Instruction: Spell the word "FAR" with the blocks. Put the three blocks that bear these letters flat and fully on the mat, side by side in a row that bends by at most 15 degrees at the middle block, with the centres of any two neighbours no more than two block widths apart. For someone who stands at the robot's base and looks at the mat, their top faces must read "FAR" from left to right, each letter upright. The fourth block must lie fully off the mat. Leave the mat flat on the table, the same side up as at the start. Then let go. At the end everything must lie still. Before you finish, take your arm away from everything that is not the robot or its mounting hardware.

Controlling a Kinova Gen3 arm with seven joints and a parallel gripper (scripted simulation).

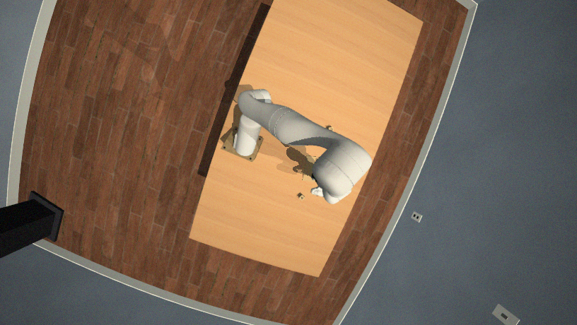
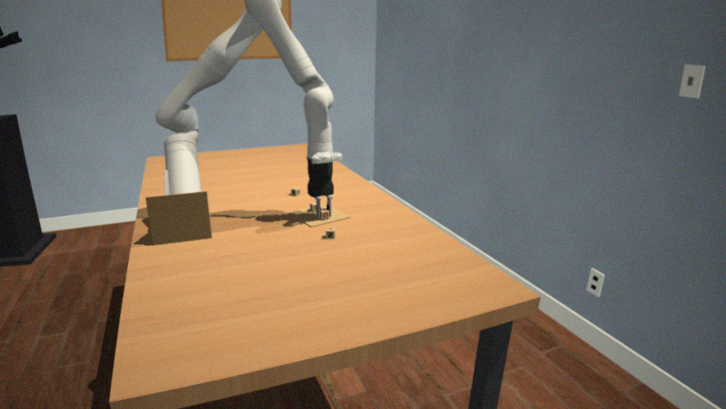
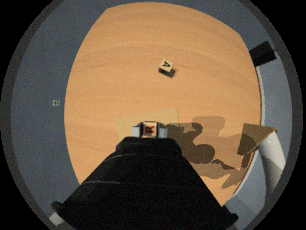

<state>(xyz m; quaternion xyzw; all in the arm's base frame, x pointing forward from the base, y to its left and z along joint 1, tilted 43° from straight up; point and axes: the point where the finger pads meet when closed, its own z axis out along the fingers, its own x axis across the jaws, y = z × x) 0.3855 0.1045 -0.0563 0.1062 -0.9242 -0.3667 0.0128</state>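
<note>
The tan mat is 1 cm behind my hand, 4 cm to the left of it and 3 cm below it.
</note>
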